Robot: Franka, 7 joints.
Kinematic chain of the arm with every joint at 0, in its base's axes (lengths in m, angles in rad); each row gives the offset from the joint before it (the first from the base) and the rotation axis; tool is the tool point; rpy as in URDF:
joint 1: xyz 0 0 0.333 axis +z
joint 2: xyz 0 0 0 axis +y
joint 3: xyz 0 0 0.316 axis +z
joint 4: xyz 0.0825 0 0 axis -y
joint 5: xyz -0.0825 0 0.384 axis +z
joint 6: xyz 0 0 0 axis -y
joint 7: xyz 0.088 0 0 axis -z
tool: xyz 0 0 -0.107 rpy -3.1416 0 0
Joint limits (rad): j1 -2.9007..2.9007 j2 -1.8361..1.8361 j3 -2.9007..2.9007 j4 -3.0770..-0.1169 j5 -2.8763..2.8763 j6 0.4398..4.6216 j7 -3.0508..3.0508
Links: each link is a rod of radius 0.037 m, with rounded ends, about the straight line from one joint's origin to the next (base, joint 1, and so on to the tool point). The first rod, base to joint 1, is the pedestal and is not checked.
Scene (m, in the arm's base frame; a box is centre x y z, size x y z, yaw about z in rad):
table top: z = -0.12
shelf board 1: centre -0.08 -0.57 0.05 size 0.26 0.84 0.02 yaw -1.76
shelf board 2: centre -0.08 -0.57 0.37 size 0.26 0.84 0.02 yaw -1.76
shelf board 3: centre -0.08 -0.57 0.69 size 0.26 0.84 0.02 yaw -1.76
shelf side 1: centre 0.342 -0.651 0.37 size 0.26 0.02 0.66 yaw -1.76
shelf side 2: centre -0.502 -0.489 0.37 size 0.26 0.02 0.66 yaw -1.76
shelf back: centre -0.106 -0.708 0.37 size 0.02 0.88 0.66 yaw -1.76
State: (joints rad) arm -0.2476 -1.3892 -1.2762 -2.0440 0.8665 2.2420 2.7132
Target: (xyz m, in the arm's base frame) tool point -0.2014 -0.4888 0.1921
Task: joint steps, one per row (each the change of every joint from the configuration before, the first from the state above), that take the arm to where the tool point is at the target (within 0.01 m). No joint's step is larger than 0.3 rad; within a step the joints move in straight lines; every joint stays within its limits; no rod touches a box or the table.
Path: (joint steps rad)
1: -0.2590 -0.1677 0.0550 -0.2621 -0.0365 -0.1766 0.0000
2: -0.2591 -0.1678 0.0549 -0.2621 -0.0364 -0.1766 0.0000
3: 0.0015 0.1518 -0.2723 -0.0419 -0.0027 0.0690 0.0000
4: 0.0015 0.1517 -0.2724 -0.0419 -0.0026 0.0690 0.0000
5: 0.0015 0.1518 -0.2724 -0.0419 -0.0027 0.0690 0.0000
6: 0.2572 -0.1034 0.0565 0.2427 0.0316 0.1134 0.0000
7: 0.2573 -0.1033 0.0565 0.2427 0.0316 0.1134 0.0000

